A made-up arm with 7 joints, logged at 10 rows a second.
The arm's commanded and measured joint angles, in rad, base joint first. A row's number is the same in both.
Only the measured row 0 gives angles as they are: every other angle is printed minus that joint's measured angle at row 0.
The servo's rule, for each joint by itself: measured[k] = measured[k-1] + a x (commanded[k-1-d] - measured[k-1]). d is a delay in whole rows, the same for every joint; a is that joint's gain. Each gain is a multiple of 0.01, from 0.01 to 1. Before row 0 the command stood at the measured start. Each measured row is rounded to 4 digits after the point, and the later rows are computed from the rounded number. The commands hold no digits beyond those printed.
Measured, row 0: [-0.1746, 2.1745, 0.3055, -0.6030, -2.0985, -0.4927, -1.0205]
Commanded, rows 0 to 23: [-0.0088, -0.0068, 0.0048, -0.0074, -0.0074, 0.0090, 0.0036]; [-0.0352, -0.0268, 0.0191, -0.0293, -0.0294, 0.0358, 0.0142]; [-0.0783, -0.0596, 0.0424, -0.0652, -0.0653, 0.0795, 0.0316]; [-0.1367, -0.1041, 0.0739, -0.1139, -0.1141, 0.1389, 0.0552]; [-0.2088, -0.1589, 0.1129, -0.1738, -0.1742, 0.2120, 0.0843]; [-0.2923, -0.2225, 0.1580, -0.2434, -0.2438, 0.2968, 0.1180]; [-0.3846, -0.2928, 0.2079, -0.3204, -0.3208, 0.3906, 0.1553]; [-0.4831, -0.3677, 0.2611, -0.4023, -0.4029, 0.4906, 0.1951]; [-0.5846, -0.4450, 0.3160, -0.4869, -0.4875, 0.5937, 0.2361]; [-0.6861, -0.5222, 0.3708, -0.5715, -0.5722, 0.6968, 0.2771]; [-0.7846, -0.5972, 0.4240, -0.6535, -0.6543, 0.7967, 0.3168]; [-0.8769, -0.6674, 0.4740, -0.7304, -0.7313, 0.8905, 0.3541]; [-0.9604, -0.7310, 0.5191, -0.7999, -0.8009, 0.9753, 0.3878]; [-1.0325, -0.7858, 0.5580, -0.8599, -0.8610, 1.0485, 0.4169]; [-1.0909, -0.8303, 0.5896, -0.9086, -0.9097, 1.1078, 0.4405]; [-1.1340, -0.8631, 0.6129, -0.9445, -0.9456, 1.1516, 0.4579]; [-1.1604, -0.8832, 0.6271, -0.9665, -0.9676, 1.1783, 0.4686]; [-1.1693, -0.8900, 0.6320, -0.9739, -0.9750, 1.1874, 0.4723]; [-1.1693, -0.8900, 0.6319, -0.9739, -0.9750, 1.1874, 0.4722]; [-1.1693, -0.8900, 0.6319, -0.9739, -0.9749, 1.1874, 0.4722]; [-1.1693, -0.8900, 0.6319, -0.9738, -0.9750, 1.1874, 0.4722]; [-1.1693, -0.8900, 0.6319, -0.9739, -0.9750, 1.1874, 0.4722]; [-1.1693, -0.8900, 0.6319, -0.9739, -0.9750, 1.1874, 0.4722]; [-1.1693, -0.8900, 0.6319, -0.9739, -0.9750, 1.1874, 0.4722]
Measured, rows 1 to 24: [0.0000, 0.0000, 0.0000, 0.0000, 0.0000, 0.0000, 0.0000]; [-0.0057, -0.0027, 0.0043, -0.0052, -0.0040, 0.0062, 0.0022]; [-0.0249, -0.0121, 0.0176, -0.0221, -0.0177, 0.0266, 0.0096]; [-0.0596, -0.0306, 0.0399, -0.0523, -0.0434, 0.0631, 0.0232]; [-0.1097, -0.0593, 0.0705, -0.0954, -0.0816, 0.1154, 0.0430]; [-0.1741, -0.0981, 0.1087, -0.1503, -0.1316, 0.1821, 0.0686]; [-0.2509, -0.1466, 0.1531, -0.2155, -0.1922, 0.2612, 0.0992]; [-0.3378, -0.2036, 0.2024, -0.2889, -0.2616, 0.3505, 0.1340]; [-0.4322, -0.2676, 0.2552, -0.3683, -0.3379, 0.4472, 0.1719]; [-0.5313, -0.3368, 0.3099, -0.4513, -0.4187, 0.5483, 0.2117]; [-0.6319, -0.4091, 0.3647, -0.5354, -0.5016, 0.6508, 0.2522]; [-0.7312, -0.4825, 0.4181, -0.6181, -0.5841, 0.7515, 0.2923]; [-0.8259, -0.5546, 0.4684, -0.6967, -0.6636, 0.8474, 0.3306]; [-0.9133, -0.6234, 0.5140, -0.7689, -0.7377, 0.9357, 0.3661]; [-0.9908, -0.6867, 0.5536, -0.8326, -0.8043, 1.0135, 0.3976]; [-1.0559, -0.7427, 0.5860, -0.8858, -0.8612, 1.0786, 0.4242]; [-1.1067, -0.7897, 0.6102, -0.9269, -0.9068, 1.1290, 0.4451]; [-1.1416, -0.8262, 0.6254, -0.9546, -0.9396, 1.1630, 0.4597]; [-1.1596, -0.8511, 0.6313, -0.9681, -0.9587, 1.1798, 0.4675]; [-1.1659, -0.8663, 0.6318, -0.9722, -0.9675, 1.1850, 0.4704]; [-1.1681, -0.8755, 0.6319, -0.9734, -0.9715, 1.1867, 0.4715]; [-1.1689, -0.8812, 0.6319, -0.9737, -0.9734, 1.1872, 0.4719]; [-1.1692, -0.8846, 0.6319, -0.9738, -0.9743, 1.1873, 0.4721]; [-1.1693, -0.8867, 0.6319, -0.9739, -0.9747, 1.1874, 0.4722]
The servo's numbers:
d 1
a 0.65 0.39 0.90 0.70 0.54 0.69 0.62

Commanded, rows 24 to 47: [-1.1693, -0.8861, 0.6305, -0.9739, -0.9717, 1.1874, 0.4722]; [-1.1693, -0.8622, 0.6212, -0.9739, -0.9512, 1.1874, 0.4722]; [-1.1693, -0.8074, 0.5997, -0.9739, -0.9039, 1.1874, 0.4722]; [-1.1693, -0.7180, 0.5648, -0.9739, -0.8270, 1.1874, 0.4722]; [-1.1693, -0.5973, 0.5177, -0.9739, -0.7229, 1.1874, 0.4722]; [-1.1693, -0.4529, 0.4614, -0.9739, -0.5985, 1.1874, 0.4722]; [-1.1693, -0.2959, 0.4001, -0.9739, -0.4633, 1.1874, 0.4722]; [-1.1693, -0.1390, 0.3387, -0.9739, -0.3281, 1.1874, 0.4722]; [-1.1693, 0.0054, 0.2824, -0.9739, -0.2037, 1.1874, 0.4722]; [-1.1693, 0.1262, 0.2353, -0.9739, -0.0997, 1.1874, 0.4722]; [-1.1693, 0.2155, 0.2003, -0.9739, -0.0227, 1.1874, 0.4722]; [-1.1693, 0.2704, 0.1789, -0.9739, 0.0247, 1.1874, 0.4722]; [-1.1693, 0.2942, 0.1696, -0.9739, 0.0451, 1.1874, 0.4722]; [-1.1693, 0.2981, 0.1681, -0.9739, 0.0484, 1.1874, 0.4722]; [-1.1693, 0.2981, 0.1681, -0.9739, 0.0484, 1.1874, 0.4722]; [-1.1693, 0.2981, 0.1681, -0.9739, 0.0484, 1.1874, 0.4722]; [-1.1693, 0.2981, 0.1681, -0.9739, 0.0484, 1.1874, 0.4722]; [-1.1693, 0.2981, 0.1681, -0.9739, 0.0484, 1.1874, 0.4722]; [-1.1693, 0.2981, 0.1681, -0.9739, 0.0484, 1.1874, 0.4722]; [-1.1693, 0.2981, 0.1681, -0.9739, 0.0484, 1.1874, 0.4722]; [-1.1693, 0.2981, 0.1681, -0.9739, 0.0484, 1.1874, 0.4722]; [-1.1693, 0.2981, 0.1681, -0.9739, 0.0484, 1.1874, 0.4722]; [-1.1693, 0.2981, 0.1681, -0.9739, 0.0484, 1.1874, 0.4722]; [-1.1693, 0.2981, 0.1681, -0.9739, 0.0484, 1.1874, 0.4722]
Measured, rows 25 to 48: [-1.1693, -0.8880, 0.6319, -0.9739, -0.9749, 1.1874, 0.4722]; [-1.1693, -0.8873, 0.6306, -0.9739, -0.9732, 1.1874, 0.4722]; [-1.1693, -0.8775, 0.6221, -0.9739, -0.9613, 1.1874, 0.4722]; [-1.1693, -0.8502, 0.6019, -0.9739, -0.9303, 1.1874, 0.4722]; [-1.1693, -0.7986, 0.5685, -0.9739, -0.8745, 1.1874, 0.4722]; [-1.1693, -0.7201, 0.5228, -0.9739, -0.7926, 1.1874, 0.4722]; [-1.1693, -0.6159, 0.4675, -0.9739, -0.6878, 1.1874, 0.4722]; [-1.1693, -0.4911, 0.4068, -0.9739, -0.5666, 1.1874, 0.4722]; [-1.1693, -0.3538, 0.3455, -0.9739, -0.4378, 1.1874, 0.4722]; [-1.1693, -0.2137, 0.2887, -0.9739, -0.3114, 1.1874, 0.4722]; [-1.1693, -0.0811, 0.2406, -0.9739, -0.1971, 1.1874, 0.4722]; [-1.1693, 0.0346, 0.2043, -0.9739, -0.1029, 1.1874, 0.4722]; [-1.1693, 0.1266, 0.1814, -0.9739, -0.0340, 1.1874, 0.4722]; [-1.1693, 0.1920, 0.1708, -0.9739, 0.0087, 1.1874, 0.4722]; [-1.1693, 0.2334, 0.1684, -0.9739, 0.0301, 1.1874, 0.4722]; [-1.1693, 0.2586, 0.1681, -0.9739, 0.0400, 1.1874, 0.4722]; [-1.1693, 0.2740, 0.1681, -0.9739, 0.0445, 1.1874, 0.4722]; [-1.1693, 0.2834, 0.1681, -0.9739, 0.0466, 1.1874, 0.4722]; [-1.1693, 0.2891, 0.1681, -0.9739, 0.0476, 1.1874, 0.4722]; [-1.1693, 0.2926, 0.1681, -0.9739, 0.0480, 1.1874, 0.4722]; [-1.1693, 0.2947, 0.1681, -0.9739, 0.0482, 1.1874, 0.4722]; [-1.1693, 0.2960, 0.1681, -0.9739, 0.0483, 1.1874, 0.4722]; [-1.1693, 0.2968, 0.1681, -0.9739, 0.0484, 1.1874, 0.4722]; [-1.1693, 0.2973, 0.1681, -0.9739, 0.0484, 1.1874, 0.4722]
